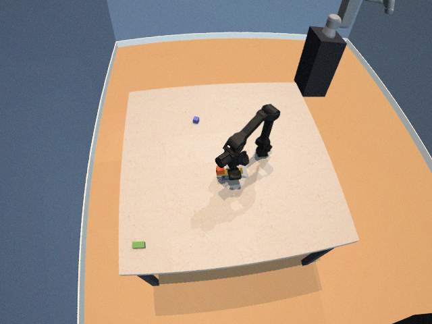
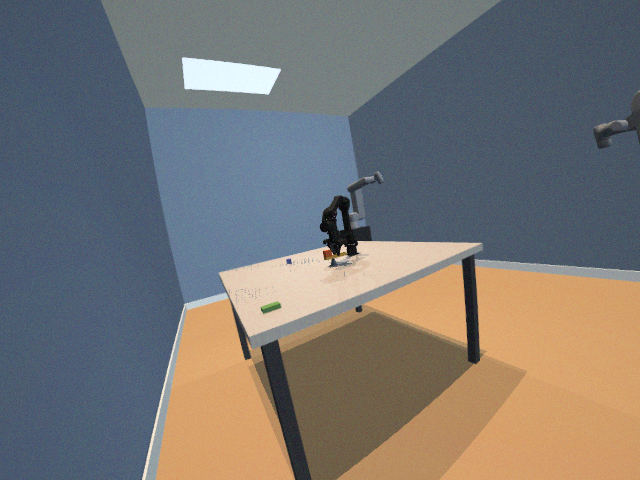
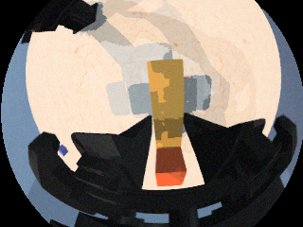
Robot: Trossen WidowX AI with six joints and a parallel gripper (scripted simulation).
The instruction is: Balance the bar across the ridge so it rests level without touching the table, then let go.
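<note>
Now: the bar 40 mm ahead of my gripper tip and 10 mm above it. The rest, counted from my gripper tip: flat green block: 520 mm ahead, 360 mm to the left, 40 mm below; then purple cube: 430 mm to the right, 160 mm ahead, 40 mm below.
</note>
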